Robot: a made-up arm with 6 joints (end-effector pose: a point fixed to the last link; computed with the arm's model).
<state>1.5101 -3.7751 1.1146 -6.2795 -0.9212 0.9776</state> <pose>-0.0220 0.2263 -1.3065 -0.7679 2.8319 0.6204</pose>
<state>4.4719 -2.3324 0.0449 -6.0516 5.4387 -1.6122</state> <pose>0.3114 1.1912 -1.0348 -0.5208 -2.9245 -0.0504</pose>
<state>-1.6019 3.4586 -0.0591 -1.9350 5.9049 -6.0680</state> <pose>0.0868 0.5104 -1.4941 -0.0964 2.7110 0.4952</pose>
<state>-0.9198 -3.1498 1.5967 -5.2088 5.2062 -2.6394</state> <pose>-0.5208 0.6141 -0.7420 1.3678 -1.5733 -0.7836</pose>
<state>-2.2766 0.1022 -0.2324 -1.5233 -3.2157 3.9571</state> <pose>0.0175 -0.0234 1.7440 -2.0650 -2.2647 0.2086</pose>
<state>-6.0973 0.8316 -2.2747 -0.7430 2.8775 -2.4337</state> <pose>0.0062 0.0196 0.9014 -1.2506 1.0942 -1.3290</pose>
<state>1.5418 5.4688 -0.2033 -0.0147 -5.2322 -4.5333</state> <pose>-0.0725 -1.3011 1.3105 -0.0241 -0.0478 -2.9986</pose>
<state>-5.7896 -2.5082 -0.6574 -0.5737 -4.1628 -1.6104</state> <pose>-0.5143 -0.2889 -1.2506 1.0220 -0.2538 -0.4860</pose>
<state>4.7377 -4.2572 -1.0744 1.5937 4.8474 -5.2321</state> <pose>-0.0275 -1.4460 0.2409 0.0388 -1.5138 0.1972</pose>
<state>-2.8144 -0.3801 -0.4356 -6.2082 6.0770 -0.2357</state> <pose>0.9360 0.2813 1.6032 -1.4171 -0.3746 -2.6064</pose>
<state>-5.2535 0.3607 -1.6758 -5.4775 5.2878 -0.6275</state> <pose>-0.2296 -0.4308 1.1840 1.5449 -1.6432 1.2117</pose>
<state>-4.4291 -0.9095 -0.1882 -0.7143 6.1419 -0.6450</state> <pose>0.3718 -1.4392 1.1272 1.2143 -0.0409 0.3816</pose>
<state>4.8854 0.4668 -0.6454 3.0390 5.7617 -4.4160</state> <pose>0.0828 -0.2947 1.8413 0.0792 0.4770 -2.7331</pose>
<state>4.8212 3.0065 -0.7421 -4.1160 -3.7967 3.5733</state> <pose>0.1590 -0.6554 -1.1158 -0.5511 0.4223 -0.2848</pose>
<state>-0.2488 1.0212 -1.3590 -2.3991 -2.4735 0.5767</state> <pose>0.5881 -0.0686 1.3210 -2.5870 -0.0008 -1.2578</pose>
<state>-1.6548 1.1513 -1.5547 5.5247 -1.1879 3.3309</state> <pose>0.0625 -0.4547 1.2666 -0.6446 1.3741 0.5691</pose>
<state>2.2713 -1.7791 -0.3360 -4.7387 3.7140 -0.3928</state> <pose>0.9572 -1.1063 -0.3501 -1.1320 -0.0658 0.0035</pose>
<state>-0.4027 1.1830 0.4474 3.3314 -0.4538 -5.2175</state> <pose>1.5682 -0.6198 0.4362 -1.6518 1.6848 -1.2305</pose>
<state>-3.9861 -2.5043 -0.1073 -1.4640 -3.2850 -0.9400</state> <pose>0.5641 -0.6677 -1.1080 -0.4349 0.6065 2.6937</pose>
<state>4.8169 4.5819 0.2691 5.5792 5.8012 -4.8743</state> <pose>-0.1161 1.7420 0.1539 -1.7645 -0.6161 -0.7681</pose>
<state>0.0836 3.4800 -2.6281 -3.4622 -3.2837 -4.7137</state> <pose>0.1862 0.0563 -0.2159 1.3709 -1.7772 -0.7087</pose>
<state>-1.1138 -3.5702 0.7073 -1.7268 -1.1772 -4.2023</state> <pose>0.1771 -0.0698 -1.3991 1.8681 1.7170 1.8019</pose>
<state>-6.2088 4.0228 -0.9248 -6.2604 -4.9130 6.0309</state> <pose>-0.7621 -0.0184 -1.1722 0.2758 -1.7963 -0.1431</pose>
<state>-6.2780 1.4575 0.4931 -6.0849 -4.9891 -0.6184</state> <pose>1.5958 0.0634 -0.0905 0.8512 -2.9635 -0.3250</pose>
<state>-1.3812 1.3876 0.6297 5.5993 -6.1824 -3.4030</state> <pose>0.3425 -1.6279 -0.0265 2.0635 -0.4996 0.4246</pose>
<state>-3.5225 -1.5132 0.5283 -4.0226 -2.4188 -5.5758</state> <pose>1.3524 -0.5249 0.6564 -1.5124 -0.6545 0.3746</pose>
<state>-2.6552 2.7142 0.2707 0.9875 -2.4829 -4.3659</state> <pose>-0.4621 -0.2267 -1.3022 0.0954 -0.6511 -1.6281</pose>
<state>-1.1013 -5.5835 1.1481 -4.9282 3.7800 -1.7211</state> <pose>0.5411 -1.1170 0.7058 -1.5578 0.2239 2.1543</pose>
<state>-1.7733 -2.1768 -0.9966 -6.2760 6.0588 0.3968</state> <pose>0.1744 0.6710 -1.1857 2.6000 1.3607 -0.2409</pose>
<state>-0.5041 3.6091 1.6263 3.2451 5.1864 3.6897</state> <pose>-0.9091 0.5532 -0.1355 -0.0541 0.0880 0.0935</pose>
